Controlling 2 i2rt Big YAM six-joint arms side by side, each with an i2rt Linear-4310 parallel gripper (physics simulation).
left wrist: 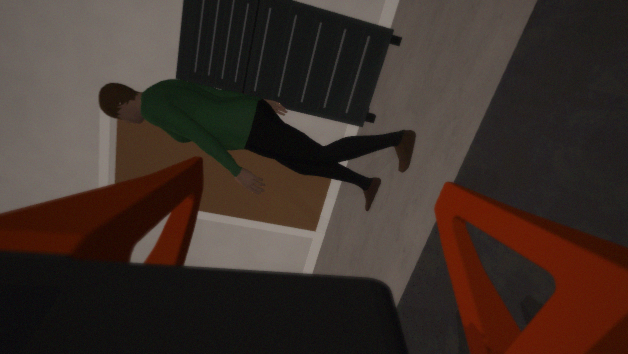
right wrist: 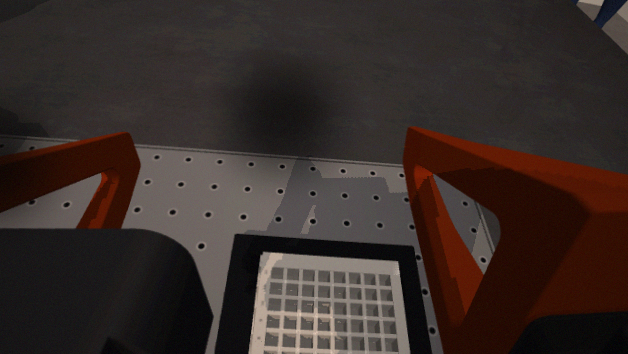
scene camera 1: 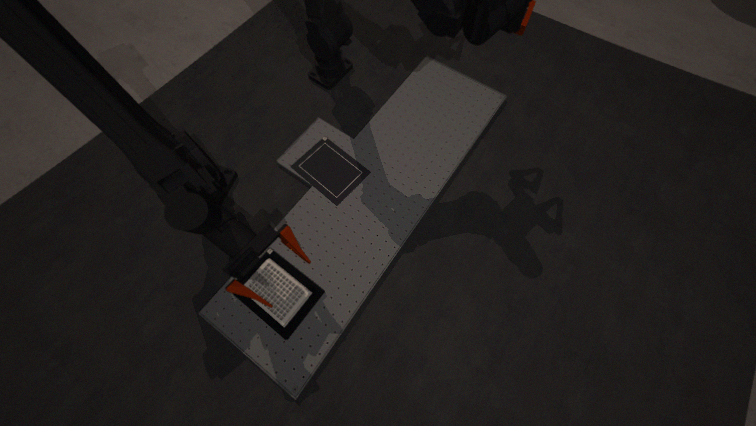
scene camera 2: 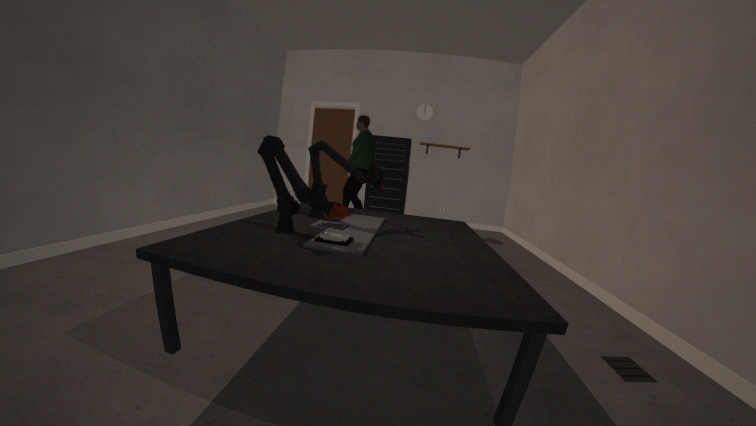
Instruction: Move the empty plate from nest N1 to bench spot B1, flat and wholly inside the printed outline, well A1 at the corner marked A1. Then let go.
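Pixels of known places: left gripper, fingertip midpoint: point(left wrist: 326, 183) point(scene camera 2: 381, 179); right gripper, fingertip midpoint: point(right wrist: 268, 145) point(scene camera 1: 292, 284) point(scene camera 2: 348, 215); left arm's base, origin of the base link: point(scene camera 1: 331, 72) point(scene camera 2: 316, 216); right arm's base, origin of the base link: point(scene camera 2: 284, 230).
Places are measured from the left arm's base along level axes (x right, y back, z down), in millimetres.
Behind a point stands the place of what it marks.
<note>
The white empty well plate point(scene camera 1: 286, 292) {y -350, x 565, z -32 mm} point(scene camera 2: 335, 236) {y -336, x 585, z -38 mm} point(right wrist: 330, 305) {y -363, x 575, z -38 mm} lies in the black nest point(scene camera 1: 317, 292) {y -402, x 526, z -25 mm} point(right wrist: 242, 280) {y -380, x 524, z -25 mm}, at the lower left of the perforated board in scene camera 1. My right gripper point(scene camera 1: 290, 283) {y -382, x 538, z -141 mm} point(scene camera 2: 340, 211) {y -382, x 538, z -141 mm} point(right wrist: 268, 145) {y -382, x 538, z -141 mm} is open above it; one finger overlaps the plate in scene camera 1, the other shows beyond the nest's edge. The dark pad with a printed outline point(scene camera 1: 330, 170) {y -226, x 272, z -15 mm} point(scene camera 2: 332, 225) {y -218, x 274, z -15 mm} lies farther up the board, with nothing on it. My left gripper point(left wrist: 326, 183) {y -426, x -206, z -309 mm} is open and empty, away from the board. Corner letters are too small to read.
The perforated board point(scene camera 1: 433, 127) {y -369, x -4, z -13 mm} lies on the dark table point(scene camera 1: 608, 317) {y -937, x 191, z 0 mm} point(scene camera 2: 423, 275) {y -761, x 821, z 0 mm}. The left arm point(scene camera 1: 330, 42) {y -58, x 37, z -149 mm} is based beyond the pad. Arm shadows cross the board. A person in green point(scene camera 2: 362, 150) point(left wrist: 200, 112) stands behind the table near a brown door point(scene camera 2: 330, 140).
</note>
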